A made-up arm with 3 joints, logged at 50 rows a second.
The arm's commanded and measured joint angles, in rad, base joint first. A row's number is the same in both.
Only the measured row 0 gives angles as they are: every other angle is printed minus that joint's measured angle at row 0.
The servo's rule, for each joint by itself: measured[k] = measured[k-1] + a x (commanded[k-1-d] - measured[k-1]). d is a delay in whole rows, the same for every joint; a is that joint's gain. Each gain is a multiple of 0.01, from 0.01 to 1. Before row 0 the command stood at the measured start. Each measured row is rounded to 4 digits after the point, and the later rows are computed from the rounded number. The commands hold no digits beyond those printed.
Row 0, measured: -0.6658, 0.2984, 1.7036
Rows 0 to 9, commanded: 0.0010, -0.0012, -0.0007; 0.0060, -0.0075, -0.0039; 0.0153, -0.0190, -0.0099; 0.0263, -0.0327, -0.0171; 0.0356, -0.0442, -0.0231; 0.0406, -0.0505, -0.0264; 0.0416, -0.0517, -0.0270; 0.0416, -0.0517, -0.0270; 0.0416, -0.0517, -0.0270; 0.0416, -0.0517, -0.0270
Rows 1 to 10, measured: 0.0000, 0.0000, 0.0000; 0.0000, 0.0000, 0.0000; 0.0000, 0.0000, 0.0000; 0.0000, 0.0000, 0.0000; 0.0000, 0.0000, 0.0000; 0.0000, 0.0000, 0.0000; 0.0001, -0.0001, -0.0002; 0.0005, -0.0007, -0.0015; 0.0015, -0.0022, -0.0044; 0.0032, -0.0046, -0.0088
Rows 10 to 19, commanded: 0.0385, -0.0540, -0.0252; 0.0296, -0.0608, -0.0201; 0.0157, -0.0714, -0.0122; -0.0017, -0.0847, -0.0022; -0.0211, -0.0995, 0.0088; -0.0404, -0.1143, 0.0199; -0.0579, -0.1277, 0.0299; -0.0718, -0.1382, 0.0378; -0.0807, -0.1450, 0.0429; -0.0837, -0.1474, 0.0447
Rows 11 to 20, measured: 0.0055, -0.0078, -0.0138; 0.0080, -0.0112, -0.0182; 0.0104, -0.0144, -0.0213; 0.0126, -0.0174, -0.0233; 0.0146, -0.0201, -0.0246; 0.0165, -0.0226, -0.0254; 0.0180, -0.0251, -0.0253; 0.0188, -0.0280, -0.0235; 0.0186, -0.0315, -0.0195; 0.0172, -0.0358, -0.0134
